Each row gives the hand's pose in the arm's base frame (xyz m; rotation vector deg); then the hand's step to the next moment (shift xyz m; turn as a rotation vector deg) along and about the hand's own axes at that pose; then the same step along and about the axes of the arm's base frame.
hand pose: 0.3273 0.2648 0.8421 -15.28 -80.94 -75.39
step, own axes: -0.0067 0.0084 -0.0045 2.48 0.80 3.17
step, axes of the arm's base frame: 0.0112 0.0026 -0.0019 -1.98 1.59 3.23
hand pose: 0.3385 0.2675 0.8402 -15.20 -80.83 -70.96
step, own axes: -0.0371 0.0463 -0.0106 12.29 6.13 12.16
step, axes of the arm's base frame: 0.0521 0.0287 -0.0097 -6.08 6.01 16.23
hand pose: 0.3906 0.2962 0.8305 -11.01 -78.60 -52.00
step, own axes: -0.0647 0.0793 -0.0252 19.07 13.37 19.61
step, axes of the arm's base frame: 0.0752 0.0655 -0.0340 -7.48 12.32 26.82
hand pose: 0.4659 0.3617 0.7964 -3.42 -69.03 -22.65
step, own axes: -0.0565 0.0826 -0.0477 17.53 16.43 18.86
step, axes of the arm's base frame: 0.0530 0.0798 -0.0557 -6.27 15.39 25.63
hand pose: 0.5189 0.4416 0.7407 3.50 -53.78 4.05
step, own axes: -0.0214 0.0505 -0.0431 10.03 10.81 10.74
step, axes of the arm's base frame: 0.0176 0.0532 -0.0416 -3.67 10.21 14.66
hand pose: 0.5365 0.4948 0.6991 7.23 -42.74 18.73
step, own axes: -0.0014 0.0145 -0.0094 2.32 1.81 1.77
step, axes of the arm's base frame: 0.0002 0.0155 -0.0079 -0.16 1.87 2.87
